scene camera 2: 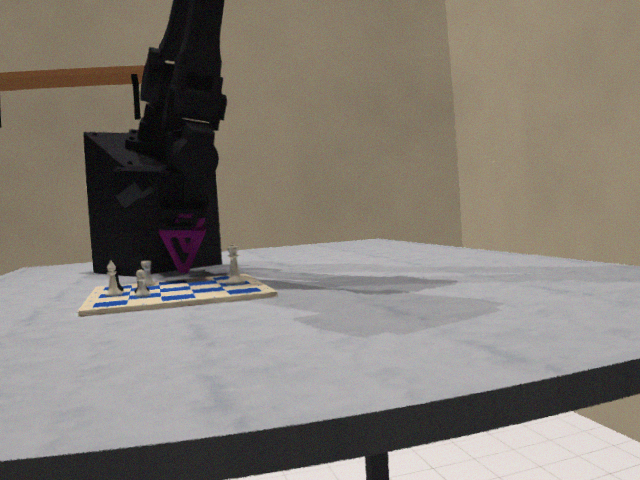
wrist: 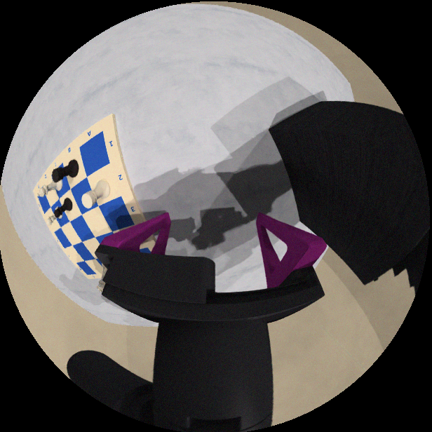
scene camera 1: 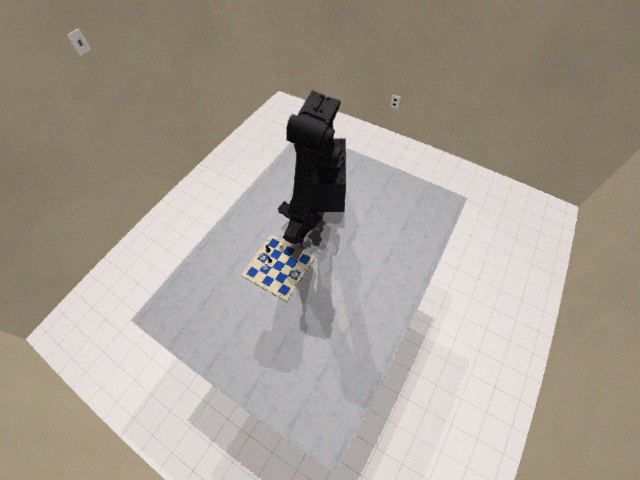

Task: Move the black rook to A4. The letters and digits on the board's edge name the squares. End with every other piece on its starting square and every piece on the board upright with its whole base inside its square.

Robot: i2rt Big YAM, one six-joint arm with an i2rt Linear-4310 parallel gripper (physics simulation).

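Where they show: gripper, between the fingertips: (scene camera 2: 185, 262) (scene camera 1: 307, 231); arm's base, origin of its link: (scene camera 2: 157, 147) (scene camera 1: 327, 159).
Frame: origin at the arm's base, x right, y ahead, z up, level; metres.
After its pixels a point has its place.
Observation:
The board (scene camera 1: 260, 276) {z -0.228, x -0.012, y 0.489 m} (scene camera 2: 178, 305) {z -0.232, x -0.050, y 0.519 m} (wrist: 120, 160) lies flat. The larger black piece (scene camera 1: 267, 249) {z -0.215, x 0.038, y 0.383 m} (wrist: 65, 171), apparently the rook, stands upright on B1; its shape is small and hard to read. A smaller black piece (scene camera 1: 269, 260) {z -0.215, x -0.002, y 0.417 m} (wrist: 63, 207) stands on C2. The A4 square (scene camera 1: 297, 253) {z -0.228, x -0.070, y 0.322 m} lies in shadow near the board's robot-side edge; a finger hides that area in the wrist view. My gripper (scene camera 1: 300, 241) {z -0.210, x -0.049, y 0.221 m} (wrist: 213, 217) is open and empty, low beside the board's A edge, near A3 and A4. One magenta finger shows in the second scene view, behind the board.
A white rook (scene camera 2: 146, 272) {z -0.210, x 0.000, y 0.344 m} (wrist: 95, 194) stands on A2, a white bishop (scene camera 2: 112, 279) {z -0.208, x 0.034, y 0.425 m} on C1, a white pawn (scene camera 2: 140, 282) {z -0.211, x -0.004, y 0.453 m} on D2 and a tall white piece (scene camera 2: 233, 264) {z -0.203, x -0.118, y 0.408 m} near C5. The black base block (scene camera 2: 121, 222) {z -0.140, x 0.062, y 0.118 m} stands behind the board.

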